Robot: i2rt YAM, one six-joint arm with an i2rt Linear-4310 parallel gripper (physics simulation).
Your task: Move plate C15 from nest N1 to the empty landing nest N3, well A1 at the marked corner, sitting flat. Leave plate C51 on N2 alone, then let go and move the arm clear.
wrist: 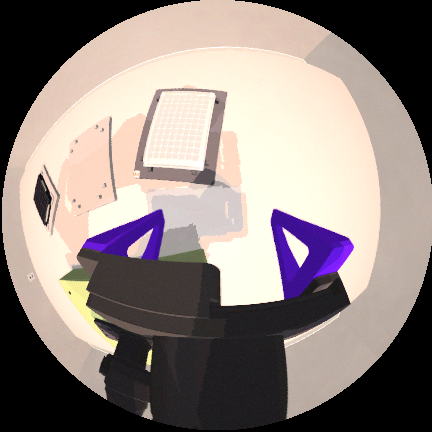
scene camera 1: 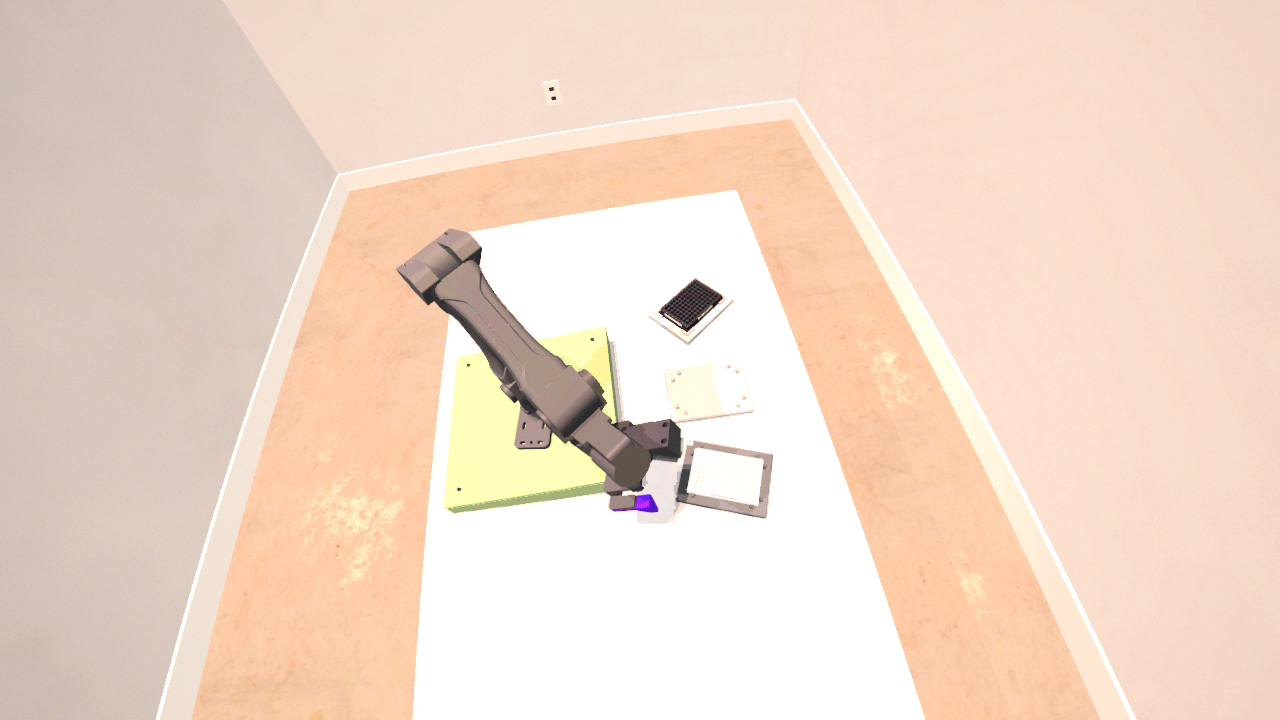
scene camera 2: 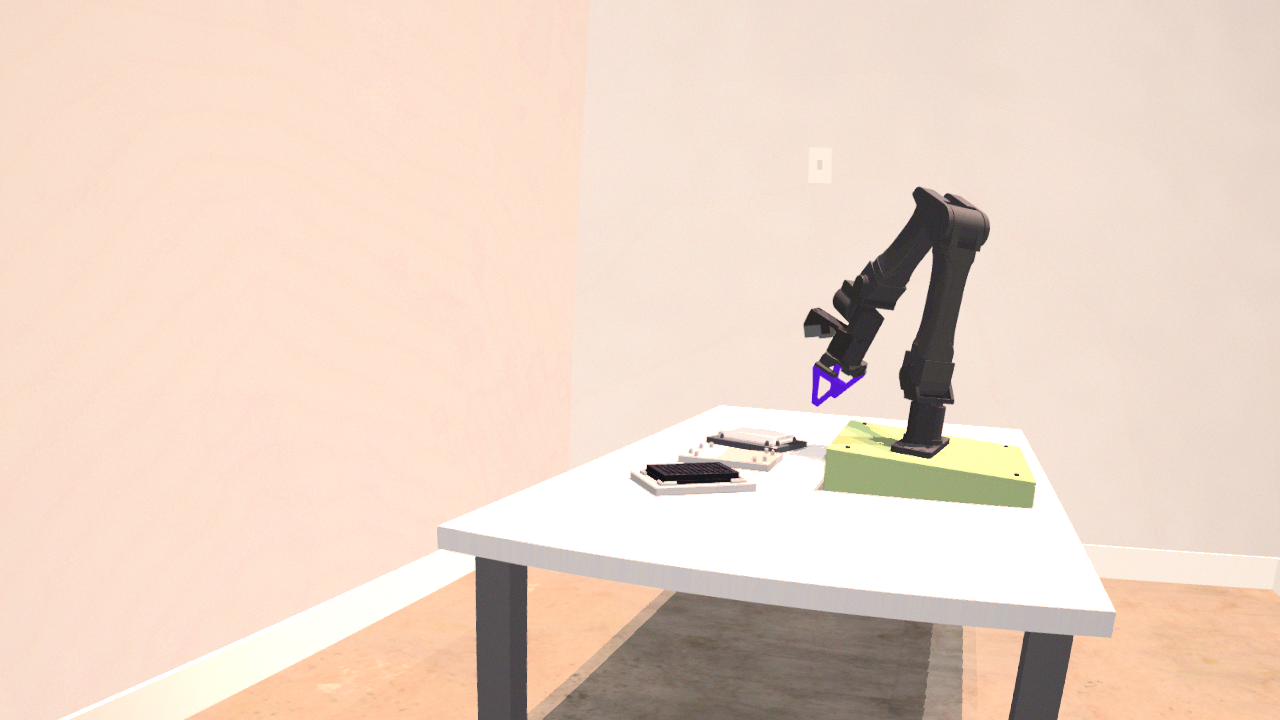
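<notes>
A white plate point(scene camera 1: 726, 475) point(scene camera 2: 759, 436) point(wrist: 180, 130) sits on a dark grey nest point(scene camera 1: 767, 488) point(wrist: 215, 132). A small unreadable tag shows at that nest's near left corner in the wrist view. A pale nest point(scene camera 1: 702, 391) point(scene camera 2: 733, 458) point(wrist: 90, 165) with corner pegs holds no plate. A black plate point(scene camera 1: 691, 304) point(scene camera 2: 691, 471) point(wrist: 42, 199) sits on a white nest point(scene camera 1: 689, 334) point(scene camera 2: 707, 488) point(wrist: 55, 196). I cannot read which plate is C15 or C51. My gripper point(scene camera 2: 827, 394) point(wrist: 217, 214) is open and empty, above the table, on the base side of the dark nest.
The yellow-green base block point(scene camera 1: 483, 429) point(scene camera 2: 930, 476) carries the arm beside the row of nests. The white table point(scene camera 1: 626, 608) point(scene camera 2: 805, 546) extends past the dark nest. The arm's shadow falls between the base block and the dark nest.
</notes>
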